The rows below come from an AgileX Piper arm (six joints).
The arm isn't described. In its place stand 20 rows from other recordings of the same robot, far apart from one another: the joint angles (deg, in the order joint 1, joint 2, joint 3, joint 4, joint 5, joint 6), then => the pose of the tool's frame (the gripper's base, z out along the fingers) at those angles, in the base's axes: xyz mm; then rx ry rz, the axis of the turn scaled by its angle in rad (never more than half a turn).
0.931, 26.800, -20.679, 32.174, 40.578, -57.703 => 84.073, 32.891, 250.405, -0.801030, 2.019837, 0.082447
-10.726, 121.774, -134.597, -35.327, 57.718, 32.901 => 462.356, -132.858, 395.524, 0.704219, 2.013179, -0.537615
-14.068, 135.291, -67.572, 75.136, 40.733, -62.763 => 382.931, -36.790, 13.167, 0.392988, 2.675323, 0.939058
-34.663, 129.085, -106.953, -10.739, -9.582, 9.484 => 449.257, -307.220, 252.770, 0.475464, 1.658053, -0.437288
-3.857, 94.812, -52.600, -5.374, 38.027, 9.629 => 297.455, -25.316, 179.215, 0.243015, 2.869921, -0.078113
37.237, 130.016, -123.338, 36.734, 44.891, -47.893 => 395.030, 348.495, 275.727, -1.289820, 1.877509, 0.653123
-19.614, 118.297, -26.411, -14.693, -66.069, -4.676 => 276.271, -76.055, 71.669, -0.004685, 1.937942, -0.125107
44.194, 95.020, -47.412, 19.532, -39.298, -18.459 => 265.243, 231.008, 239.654, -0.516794, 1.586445, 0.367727
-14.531, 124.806, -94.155, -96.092, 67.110, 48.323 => 428.445, -197.166, 236.786, 0.247372, 2.060158, -1.844649
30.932, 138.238, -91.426, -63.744, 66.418, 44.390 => 416.248, 162.238, 79.716, -0.527198, 2.467816, -1.236468
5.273, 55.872, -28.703, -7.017, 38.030, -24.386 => 159.365, 7.830, 225.580, -0.771269, 2.519610, -0.247746
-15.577, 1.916, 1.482, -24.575, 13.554, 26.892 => 53.544, -24.134, 183.087, 0.353726, 1.728468, -0.246393
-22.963, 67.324, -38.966, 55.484, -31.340, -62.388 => 212.817, -132.528, 313.012, 0.516762, 1.623215, -0.813376
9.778, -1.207, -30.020, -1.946, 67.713, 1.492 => -15.567, -5.584, 274.077, -0.148225, 2.115631, 0.075865
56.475, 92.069, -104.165, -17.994, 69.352, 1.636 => 207.766, 265.973, 430.554, -1.123206, 2.137857, 0.047815
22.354, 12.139, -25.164, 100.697, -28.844, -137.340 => 55.251, -23.922, 335.529, -0.277828, 1.375717, -0.520852
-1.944, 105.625, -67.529, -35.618, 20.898, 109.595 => 391.257, -32.195, 197.517, 1.608868, 1.848101, 0.324915
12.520, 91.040, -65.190, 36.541, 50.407, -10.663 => 303.367, 110.134, 262.641, -0.096714, 2.727645, 0.785267
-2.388, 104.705, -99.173, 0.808, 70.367, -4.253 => 389.467, -15.032, 320.005, -0.042184, 2.807711, -0.007625
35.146, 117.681, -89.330, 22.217, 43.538, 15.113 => 347.664, 273.746, 196.495, -0.172254, 2.837409, 0.665380
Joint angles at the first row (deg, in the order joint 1, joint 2, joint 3, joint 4, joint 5, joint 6):
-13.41, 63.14, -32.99, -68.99, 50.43, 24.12
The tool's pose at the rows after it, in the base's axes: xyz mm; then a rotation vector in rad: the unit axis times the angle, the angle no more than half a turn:
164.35, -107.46, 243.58, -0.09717, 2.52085, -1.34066
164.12, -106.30, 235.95, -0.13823, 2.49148, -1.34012
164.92, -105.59, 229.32, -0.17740, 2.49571, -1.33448
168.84, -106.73, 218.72, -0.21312, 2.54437, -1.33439
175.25, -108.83, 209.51, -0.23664, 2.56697, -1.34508
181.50, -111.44, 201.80, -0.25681, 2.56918, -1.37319
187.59, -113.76, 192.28, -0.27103, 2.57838, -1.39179
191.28, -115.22, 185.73, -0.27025, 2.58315, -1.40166
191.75, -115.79, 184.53, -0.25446, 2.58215, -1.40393
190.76, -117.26, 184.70, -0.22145, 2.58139, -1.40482
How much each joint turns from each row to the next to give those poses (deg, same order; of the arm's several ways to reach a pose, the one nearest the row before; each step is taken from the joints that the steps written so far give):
-0.53, 1.40, 2.60, -2.71, -1.93, 3.11
-0.01, 0.19, 2.09, -3.76, -2.28, 3.28
0.00, 0.77, 1.09, -1.55, -1.20, 0.98
0.00, 2.84, 0.36, -0.36, 0.06, 0.26
0.00, 3.30, 0.00, -2.18, 0.00, 2.38
0.00, 3.11, 0.00, -3.49, 0.39, 3.43
0.00, 3.41, 0.00, -3.05, 0.41, 3.58
0.00, 2.27, 0.00, -1.93, 0.38, 2.75
-0.04, 0.45, 0.00, -0.40, 0.24, 1.13
-0.39, 0.00, 0.00, 0.00, 0.20, 0.97

